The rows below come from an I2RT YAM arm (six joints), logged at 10 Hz.
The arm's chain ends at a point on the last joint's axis. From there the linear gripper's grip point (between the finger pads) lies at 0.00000 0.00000 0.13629 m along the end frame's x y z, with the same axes.
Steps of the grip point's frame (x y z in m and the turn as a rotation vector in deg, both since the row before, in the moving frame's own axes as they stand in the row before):
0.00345 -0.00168 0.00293 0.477 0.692 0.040
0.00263 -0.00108 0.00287 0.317 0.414 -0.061
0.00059 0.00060 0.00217 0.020 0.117 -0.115
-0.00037 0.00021 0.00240 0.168 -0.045 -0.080
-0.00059 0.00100 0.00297 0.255 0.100 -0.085
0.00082 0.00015 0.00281 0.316 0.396 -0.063
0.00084 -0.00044 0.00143 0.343 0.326 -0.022
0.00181 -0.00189 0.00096 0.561 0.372 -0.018
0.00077 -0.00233 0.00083 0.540 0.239 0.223
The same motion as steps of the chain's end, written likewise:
0.00180 -0.00055 0.00294 0.477 0.692 0.040
0.00165 -0.00033 0.00288 0.317 0.414 -0.061
0.00031 0.00065 0.00217 0.020 0.117 -0.115
-0.00026 0.00061 0.00240 0.168 -0.045 -0.080
-0.00083 0.00161 0.00297 0.255 0.100 -0.085
-0.00012 0.00090 0.00282 0.316 0.396 -0.063
0.00006 0.00038 0.00143 0.343 0.326 -0.022
0.00093 -0.00056 0.00097 0.561 0.372 -0.018
0.00020 -0.00105 0.00084 0.540 0.239 0.223

